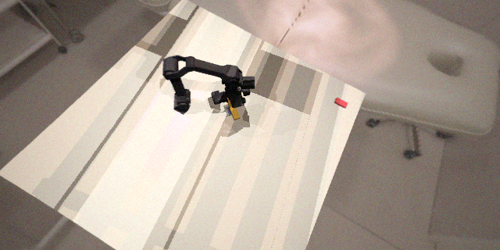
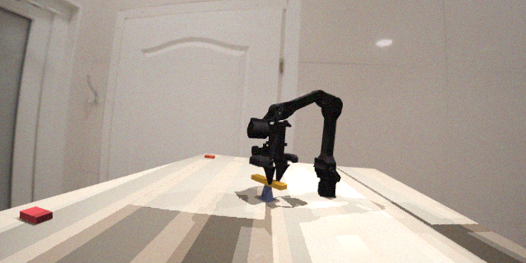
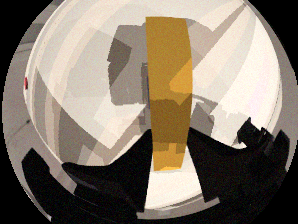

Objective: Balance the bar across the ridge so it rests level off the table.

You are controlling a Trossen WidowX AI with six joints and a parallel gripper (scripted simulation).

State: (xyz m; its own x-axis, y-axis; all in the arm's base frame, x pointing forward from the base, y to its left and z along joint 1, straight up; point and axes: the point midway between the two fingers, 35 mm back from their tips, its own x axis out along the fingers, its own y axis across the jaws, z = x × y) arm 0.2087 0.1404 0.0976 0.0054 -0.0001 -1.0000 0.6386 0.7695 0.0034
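Now: the bar 2 cm ahead of my gripper tip and 2 cm to the right of it. The rest, counted from my gripper tip: orange-red block 53 cm ahead, 64 cm to the right, 5 cm below.
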